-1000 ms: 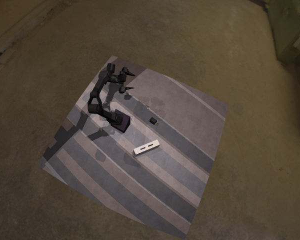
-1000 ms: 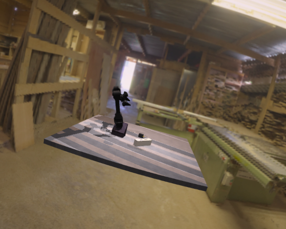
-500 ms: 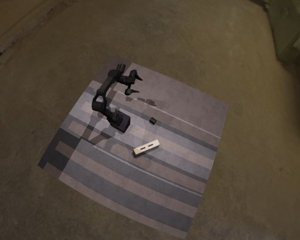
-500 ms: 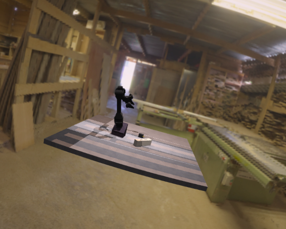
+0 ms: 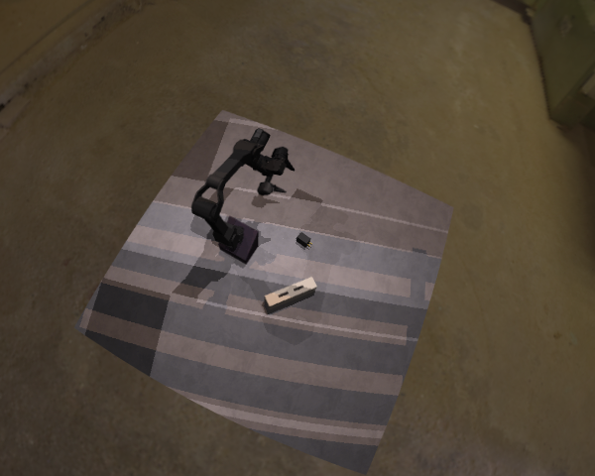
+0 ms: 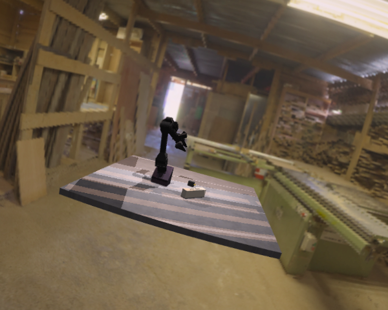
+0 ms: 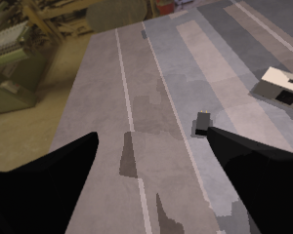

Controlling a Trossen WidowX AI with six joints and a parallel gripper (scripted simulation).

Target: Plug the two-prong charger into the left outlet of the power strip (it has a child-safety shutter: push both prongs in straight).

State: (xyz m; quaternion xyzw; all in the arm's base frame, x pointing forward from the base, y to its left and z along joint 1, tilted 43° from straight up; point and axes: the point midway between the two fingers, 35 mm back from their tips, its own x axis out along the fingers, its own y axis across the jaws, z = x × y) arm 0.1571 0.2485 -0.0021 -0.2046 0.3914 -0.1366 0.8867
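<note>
Right now my gripper tip is 250 mm above the black two-prong charger, 120 mm short of it and 90 mm to the left of it.
</note>
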